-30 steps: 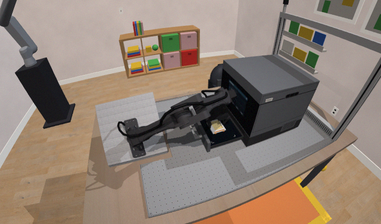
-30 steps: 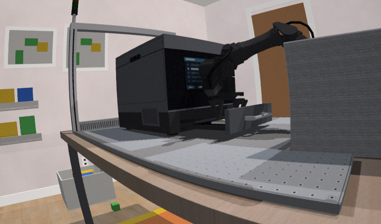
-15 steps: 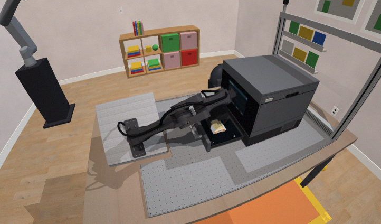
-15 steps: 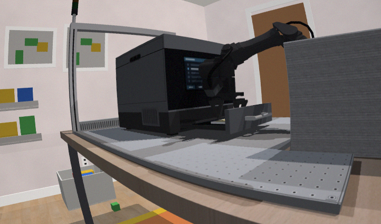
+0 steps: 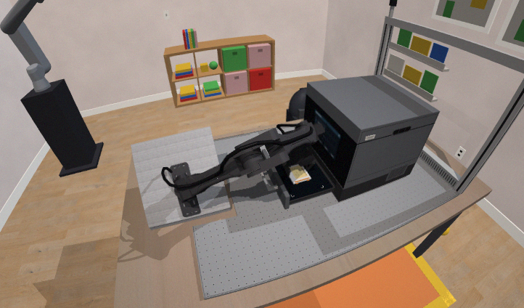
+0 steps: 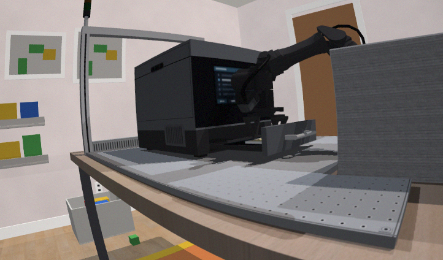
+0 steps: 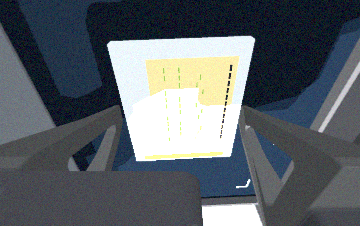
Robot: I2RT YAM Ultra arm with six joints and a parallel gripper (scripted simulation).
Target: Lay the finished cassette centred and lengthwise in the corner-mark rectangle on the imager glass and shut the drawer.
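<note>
The finished cassette lies 10 mm below my hand. Also, from my hand: drawer 10 mm ahead; metal frame post 730 mm ahead, 340 mm to the left, 230 mm above.
</note>
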